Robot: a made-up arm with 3 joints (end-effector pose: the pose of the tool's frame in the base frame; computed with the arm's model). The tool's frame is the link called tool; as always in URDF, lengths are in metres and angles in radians. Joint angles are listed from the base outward.
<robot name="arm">
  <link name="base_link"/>
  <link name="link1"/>
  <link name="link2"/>
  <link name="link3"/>
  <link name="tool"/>
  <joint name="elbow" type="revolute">
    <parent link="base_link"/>
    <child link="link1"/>
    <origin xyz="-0.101 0.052 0.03" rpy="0 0 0"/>
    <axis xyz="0 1 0"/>
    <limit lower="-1.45" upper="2.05" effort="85" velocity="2.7"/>
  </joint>
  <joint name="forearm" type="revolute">
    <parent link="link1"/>
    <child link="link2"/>
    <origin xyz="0.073 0.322 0.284" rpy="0 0 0"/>
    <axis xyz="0 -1 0"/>
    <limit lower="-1.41" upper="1.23" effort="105" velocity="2.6"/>
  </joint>
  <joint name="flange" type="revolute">
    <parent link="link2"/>
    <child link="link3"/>
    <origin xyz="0.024 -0.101 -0.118" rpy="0 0 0"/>
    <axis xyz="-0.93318 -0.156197 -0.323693"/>
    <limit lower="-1.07" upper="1.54" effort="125" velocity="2.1"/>
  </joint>
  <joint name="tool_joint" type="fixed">
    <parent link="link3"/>
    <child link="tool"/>
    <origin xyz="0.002 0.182 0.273" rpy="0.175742 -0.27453 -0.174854"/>
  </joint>
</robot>
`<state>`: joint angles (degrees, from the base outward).
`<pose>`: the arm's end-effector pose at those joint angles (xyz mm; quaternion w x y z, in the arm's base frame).
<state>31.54 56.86 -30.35</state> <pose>50.1 304.2 436.3 0.9045 0.3195 -0.2787 0.0448</pose>
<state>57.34 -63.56 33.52</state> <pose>169.4 568.1 64.8 0.6494 -0.2055 0.7227 0.1172</pose>
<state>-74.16 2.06 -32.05</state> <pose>-549.4 295.2 260.5 0.6962 0.2780 -0.6345 0.1882</pose>
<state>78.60 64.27 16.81</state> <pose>249.8 521.5 98.8 0.9915 -0.0772 -0.0547 -0.0898</pose>
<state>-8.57 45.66 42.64</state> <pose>-15.0 583.9 362.3 0.7217 -0.1863 -0.6205 -0.2438</pose>
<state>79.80 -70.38 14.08</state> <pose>215.7 511.9 -100.7 0.4188 -0.1026 0.9021 0.0168</pose>
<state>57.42 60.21 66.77</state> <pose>291.2 589.5 -16.1 0.8280 -0.4581 -0.2759 -0.1684</pose>
